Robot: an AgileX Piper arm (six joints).
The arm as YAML. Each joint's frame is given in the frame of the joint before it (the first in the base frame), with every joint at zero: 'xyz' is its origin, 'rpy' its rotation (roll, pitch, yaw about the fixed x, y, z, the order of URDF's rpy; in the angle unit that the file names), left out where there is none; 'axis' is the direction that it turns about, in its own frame. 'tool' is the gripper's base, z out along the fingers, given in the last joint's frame.
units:
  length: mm
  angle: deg
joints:
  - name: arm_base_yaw
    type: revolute
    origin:
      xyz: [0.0, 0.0, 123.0]
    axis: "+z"
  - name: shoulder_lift
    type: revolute
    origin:
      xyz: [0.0, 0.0, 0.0]
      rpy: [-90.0, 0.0, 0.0]
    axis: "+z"
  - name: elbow
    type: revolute
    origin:
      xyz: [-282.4, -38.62, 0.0]
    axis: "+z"
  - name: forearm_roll
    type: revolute
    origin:
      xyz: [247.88, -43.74, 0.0]
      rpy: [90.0, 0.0, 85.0]
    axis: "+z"
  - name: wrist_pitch
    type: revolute
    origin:
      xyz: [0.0, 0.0, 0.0]
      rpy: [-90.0, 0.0, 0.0]
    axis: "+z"
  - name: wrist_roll
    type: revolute
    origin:
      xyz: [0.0, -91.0, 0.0]
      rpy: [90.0, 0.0, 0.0]
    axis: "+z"
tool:
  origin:
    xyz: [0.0, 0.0, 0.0]
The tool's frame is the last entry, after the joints.
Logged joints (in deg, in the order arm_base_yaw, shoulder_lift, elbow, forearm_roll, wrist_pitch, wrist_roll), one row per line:
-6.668 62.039 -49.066 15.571 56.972 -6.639
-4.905 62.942 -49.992 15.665 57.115 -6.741
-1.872 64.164 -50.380 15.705 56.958 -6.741
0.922 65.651 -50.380 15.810 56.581 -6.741
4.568 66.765 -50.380 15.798 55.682 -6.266
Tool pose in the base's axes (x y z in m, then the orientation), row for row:
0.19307 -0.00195 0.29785 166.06 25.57 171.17
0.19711 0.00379 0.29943 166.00 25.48 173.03
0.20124 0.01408 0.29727 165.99 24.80 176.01
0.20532 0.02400 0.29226 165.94 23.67 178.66
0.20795 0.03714 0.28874 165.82 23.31 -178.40
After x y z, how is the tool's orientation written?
As angles about the fixed x, y, z axes (roll, pitch, yaw), in degrees.
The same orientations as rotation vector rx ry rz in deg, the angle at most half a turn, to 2 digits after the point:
7.53 152.61 15.95
5.06 152.93 16.64
1.20 153.90 17.71
-2.19 155.20 18.75
-6.17 155.69 19.82

